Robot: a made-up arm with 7 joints.
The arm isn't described. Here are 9 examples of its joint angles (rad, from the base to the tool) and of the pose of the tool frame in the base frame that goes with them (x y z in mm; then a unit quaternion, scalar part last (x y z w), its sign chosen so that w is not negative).
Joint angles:
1: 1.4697 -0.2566 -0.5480 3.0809 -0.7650 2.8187 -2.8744
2: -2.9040 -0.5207 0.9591 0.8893 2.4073 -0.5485 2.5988
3: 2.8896 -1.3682 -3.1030 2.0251 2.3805 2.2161 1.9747
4: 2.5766 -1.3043 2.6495 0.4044 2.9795 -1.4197 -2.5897
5: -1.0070 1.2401 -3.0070 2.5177 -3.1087 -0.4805 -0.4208
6: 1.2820 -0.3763 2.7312 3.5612 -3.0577 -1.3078 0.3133
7: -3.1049 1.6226 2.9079 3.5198 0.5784 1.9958 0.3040
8: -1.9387 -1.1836 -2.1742 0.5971 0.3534 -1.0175 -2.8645
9: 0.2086 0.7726 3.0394 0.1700 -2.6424 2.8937 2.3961
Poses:
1: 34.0 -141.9 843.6 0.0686 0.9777 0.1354 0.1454
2: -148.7 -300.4 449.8 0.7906 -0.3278 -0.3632 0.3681
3: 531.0 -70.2 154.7 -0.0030 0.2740 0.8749 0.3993
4: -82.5 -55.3 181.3 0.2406 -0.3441 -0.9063 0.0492
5: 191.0 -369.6 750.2 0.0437 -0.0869 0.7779 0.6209
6: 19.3 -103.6 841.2 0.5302 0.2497 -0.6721 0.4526
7: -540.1 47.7 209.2 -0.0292 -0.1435 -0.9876 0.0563
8: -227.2 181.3 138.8 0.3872 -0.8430 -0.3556 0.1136
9: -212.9 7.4 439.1 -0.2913 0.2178 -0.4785 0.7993
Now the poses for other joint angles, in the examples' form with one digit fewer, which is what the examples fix.
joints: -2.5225 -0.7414 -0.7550 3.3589 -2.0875 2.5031 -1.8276
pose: 404 218 612 -0.277 -0.940 0.006 0.198
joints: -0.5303 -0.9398 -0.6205 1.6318 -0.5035 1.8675 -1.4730
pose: -145 -227 745 0.968 0.056 0.111 0.220
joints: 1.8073 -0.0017 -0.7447 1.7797 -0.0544 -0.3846 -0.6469
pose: 186 340 774 -0.292 -0.367 -0.867 0.165
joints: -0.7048 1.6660 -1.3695 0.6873 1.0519 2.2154 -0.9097
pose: -220 -172 225 -0.277 0.839 0.161 0.440
